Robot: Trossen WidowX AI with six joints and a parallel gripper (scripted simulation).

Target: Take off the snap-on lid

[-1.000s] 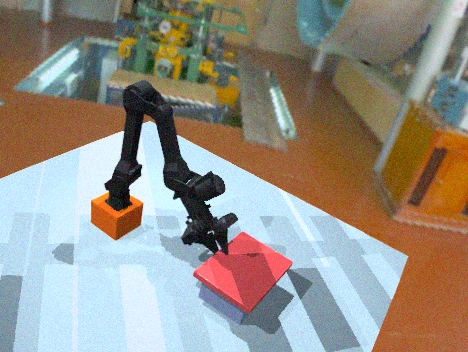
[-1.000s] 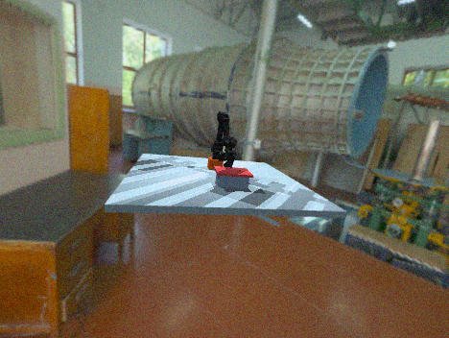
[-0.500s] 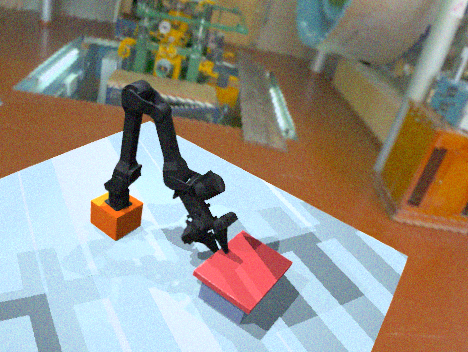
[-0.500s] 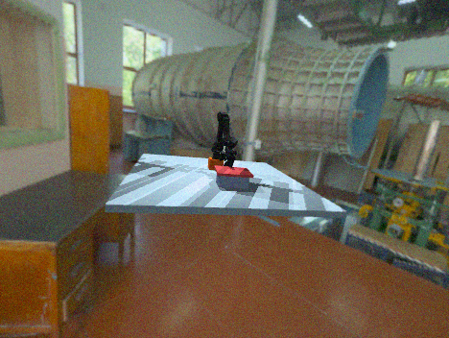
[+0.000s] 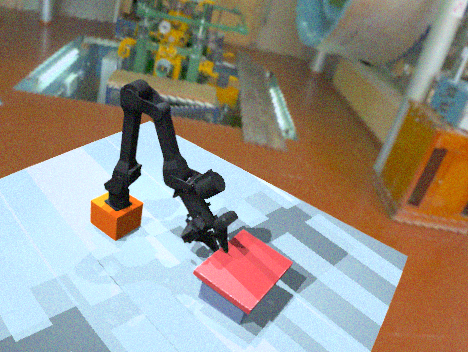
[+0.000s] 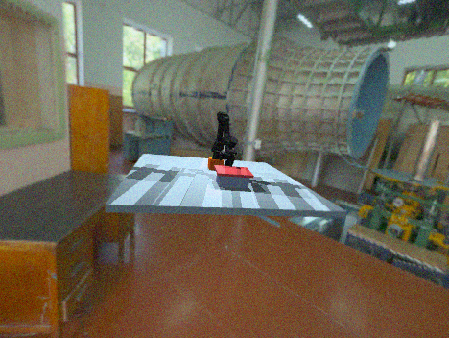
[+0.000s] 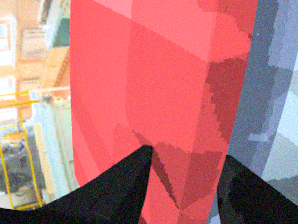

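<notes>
Now: gripper tip 8 cm short of the red lid and 1 cm to the right of it. From my gripper tip the other things lie so: storage box (8 cm ahead, 1 cm to the left, 5 cm below).
</notes>
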